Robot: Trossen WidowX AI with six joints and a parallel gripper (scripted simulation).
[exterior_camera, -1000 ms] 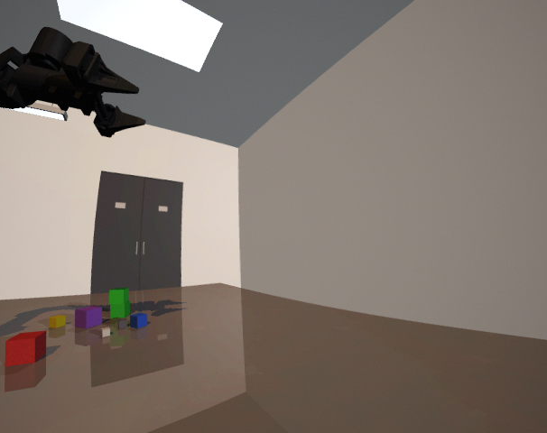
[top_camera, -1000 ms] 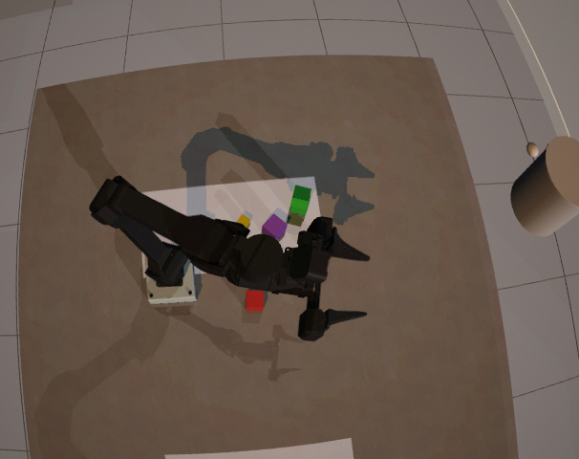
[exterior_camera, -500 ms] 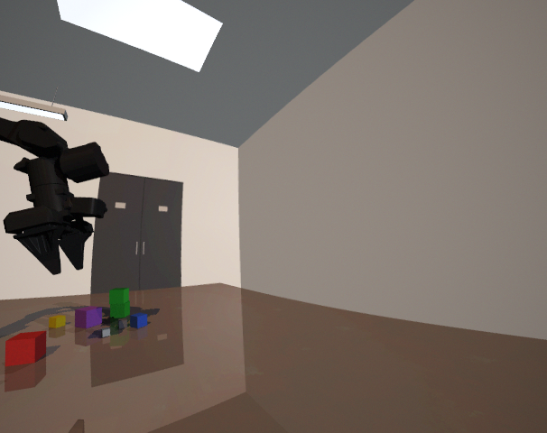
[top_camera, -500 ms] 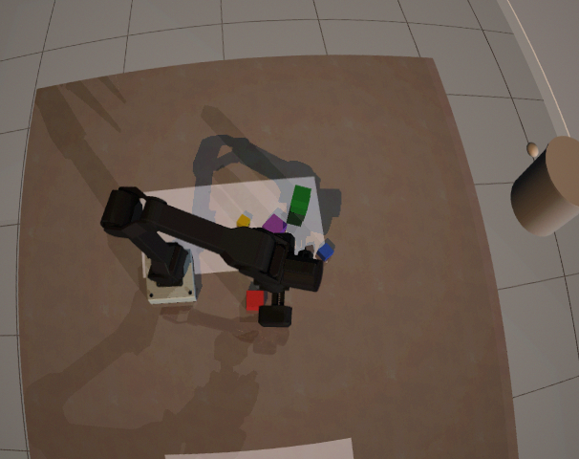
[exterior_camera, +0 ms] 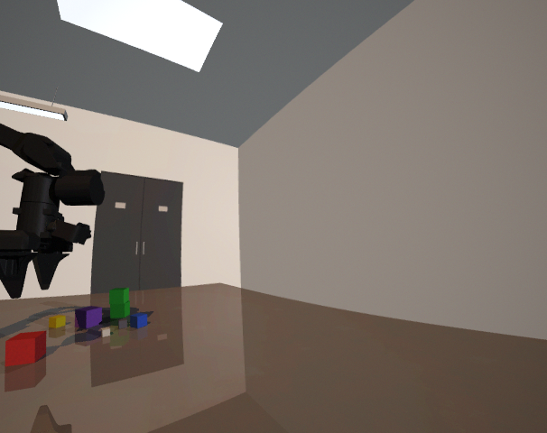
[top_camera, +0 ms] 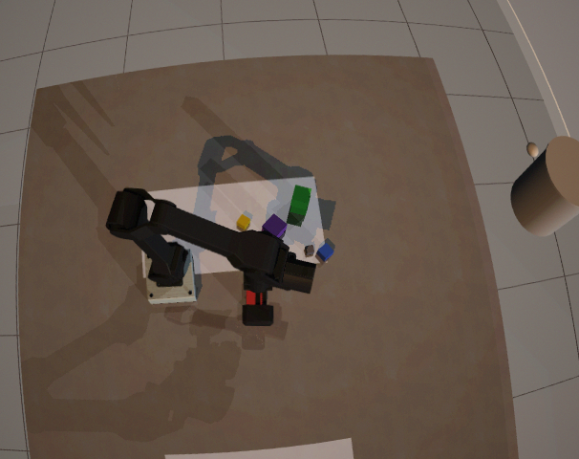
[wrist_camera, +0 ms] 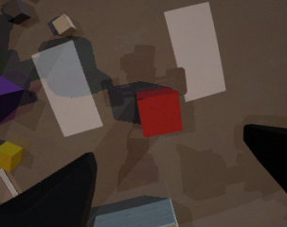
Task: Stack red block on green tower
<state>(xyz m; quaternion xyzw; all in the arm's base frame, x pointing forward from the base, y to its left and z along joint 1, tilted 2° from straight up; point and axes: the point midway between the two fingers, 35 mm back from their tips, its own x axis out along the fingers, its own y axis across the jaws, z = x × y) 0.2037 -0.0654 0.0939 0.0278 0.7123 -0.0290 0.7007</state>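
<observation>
My gripper tip is 9 cm above the red block. Round my gripper tip: small white block: 11 cm ahead, 7 cm to the left, 10 cm below; purple block: 6 cm ahead, 17 cm to the left, 9 cm below; small dark block: 14 cm ahead, 12 cm to the left, 10 cm below.
</observation>
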